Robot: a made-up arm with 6 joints. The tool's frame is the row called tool.
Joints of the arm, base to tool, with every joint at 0 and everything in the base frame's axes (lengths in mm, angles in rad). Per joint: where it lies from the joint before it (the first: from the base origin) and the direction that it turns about. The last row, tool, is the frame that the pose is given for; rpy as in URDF.
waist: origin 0 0 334 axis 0 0 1
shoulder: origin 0 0 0 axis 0 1 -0.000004
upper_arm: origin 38 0 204 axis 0 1 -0.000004
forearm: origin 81 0 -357 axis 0 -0.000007 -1
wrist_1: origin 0 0 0 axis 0 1 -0.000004
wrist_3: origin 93 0 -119 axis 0 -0.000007 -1
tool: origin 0 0 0 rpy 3.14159 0 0
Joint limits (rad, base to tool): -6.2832..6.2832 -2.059..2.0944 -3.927..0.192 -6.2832..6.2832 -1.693..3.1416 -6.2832..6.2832
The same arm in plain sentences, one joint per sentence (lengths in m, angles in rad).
The arm has six revolute joints in a row. What follows holds with every joint at zero, and every direction is one of the base frame's. Joint 1 is mounted 0.3340 m along +z from the base frame's origin and turns about +z, from -6.2832 to 6.2832 rad. Joint 2 is mounted at the same point as joint 1 and turns about +y, from -2.0590 to 2.0944 rad. Joint 3 is mounted 0.0380 m along +x and 0.2040 m along +z from joint 2 and turns about +y, from -3.9270 to 0.1920 rad. Joint 4 is mounted 0.0810 m along +x and 0.3570 m along -z from joint 3 and turns about -z, from -6.2832 to 6.2832 rad. Joint 5 is mounted at the same point as joint 4 and turns about +y, from -1.6930 to 3.1416 rad. Joint 6 is mounted 0.0930 m along +x and 0.1190 m along -z from joint 5 and turns about -z, from -6.2832 to 6.2832 rad. The tool frame, which is the frame that the pose is given for, is mounted at the same point as joint 6; its axes are the base frame's turned by roll 3.1416, pitch 0.0000 and yaw 0.0000 rad (as in URDF: about the fixed x, then y, then z).
